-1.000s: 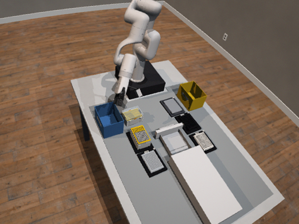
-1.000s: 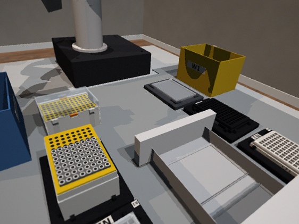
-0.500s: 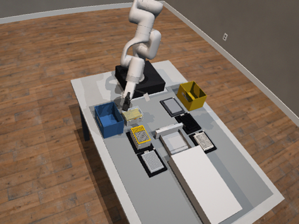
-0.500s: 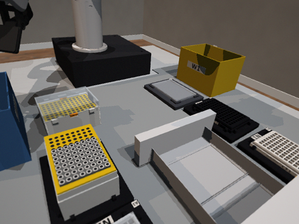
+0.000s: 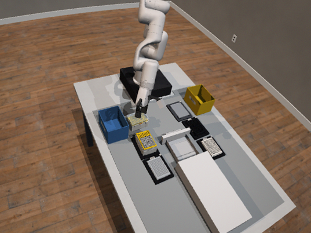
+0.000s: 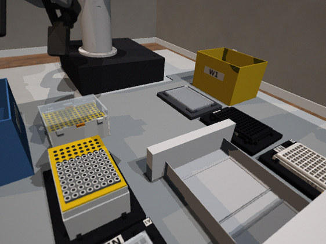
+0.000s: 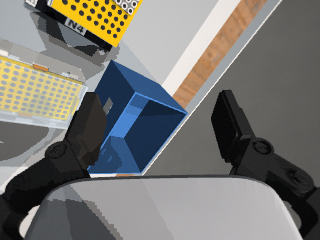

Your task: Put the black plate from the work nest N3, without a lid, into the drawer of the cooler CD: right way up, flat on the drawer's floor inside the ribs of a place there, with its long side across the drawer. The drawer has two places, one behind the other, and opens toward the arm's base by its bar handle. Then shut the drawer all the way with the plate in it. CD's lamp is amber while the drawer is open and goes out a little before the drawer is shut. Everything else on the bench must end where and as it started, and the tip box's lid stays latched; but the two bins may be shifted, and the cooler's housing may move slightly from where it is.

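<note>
Right now my hand is 14 cm short of the black plate, 38 cm to the right of it and 21 cm above it. Round my hand: blue bin: 14 cm behind, 9 cm to the right, 20 cm below; clear lid: 10 cm behind, 7 cm to the left, 18 cm below; yellow tip rack: 6 cm ahead, 18 cm below.
</note>
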